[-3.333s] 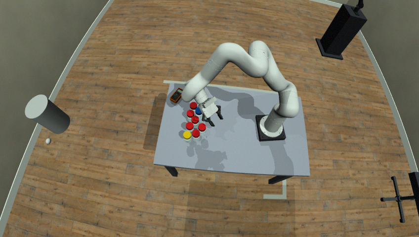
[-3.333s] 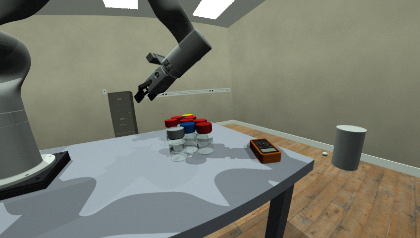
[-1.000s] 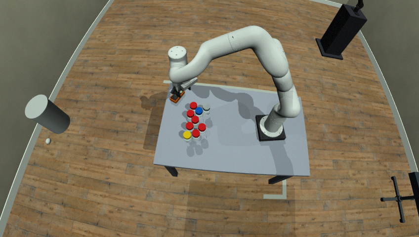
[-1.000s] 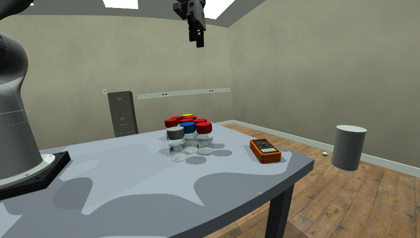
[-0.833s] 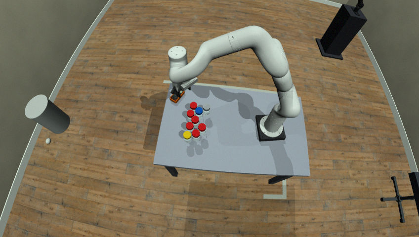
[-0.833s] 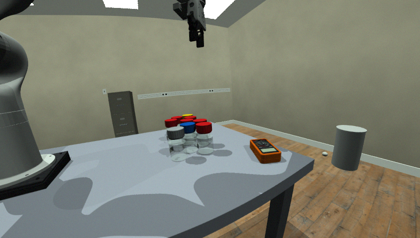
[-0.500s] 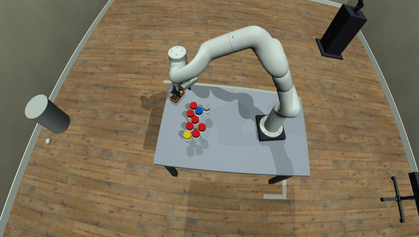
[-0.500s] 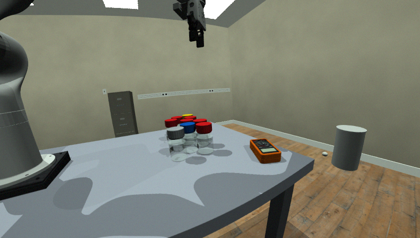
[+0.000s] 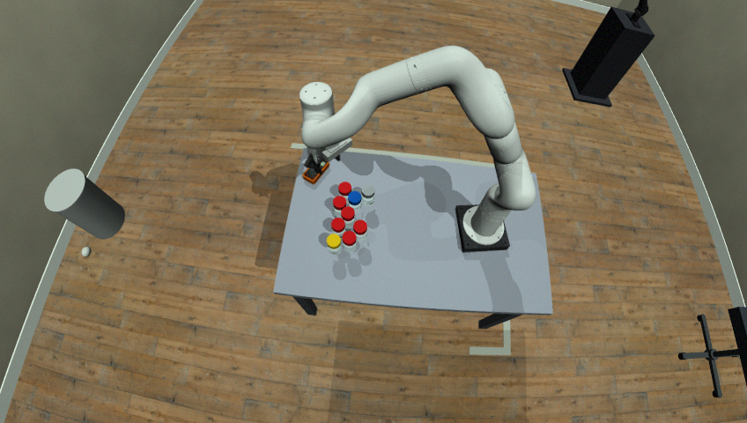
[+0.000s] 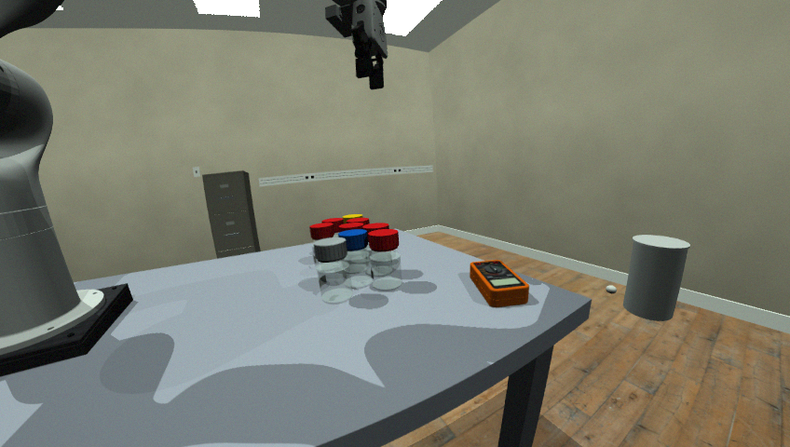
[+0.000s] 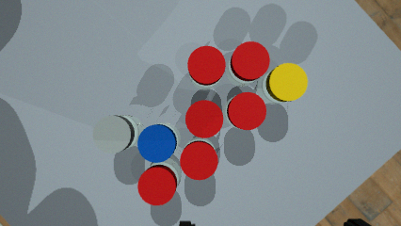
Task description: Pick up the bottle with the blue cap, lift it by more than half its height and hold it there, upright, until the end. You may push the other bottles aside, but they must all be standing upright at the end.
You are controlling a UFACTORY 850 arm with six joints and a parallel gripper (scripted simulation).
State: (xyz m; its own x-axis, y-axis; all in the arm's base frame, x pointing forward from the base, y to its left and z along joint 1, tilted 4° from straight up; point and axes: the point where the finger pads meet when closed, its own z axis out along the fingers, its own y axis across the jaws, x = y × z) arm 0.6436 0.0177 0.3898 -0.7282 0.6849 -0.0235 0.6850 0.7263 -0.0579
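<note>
Now: the blue-capped bottle 37 cm below my hand, 8 cm behind it and 5 cm to the right of it. From my hand the other things lie so: grey-capped bottle: 37 cm below, 14 cm behind, 9 cm to the right; then yellow-capped bottle: 37 cm below, 14 cm to the left, 2 cm behind; then orange multimeter: 40 cm below, 23 cm to the right, 11 cm ahead.
</note>
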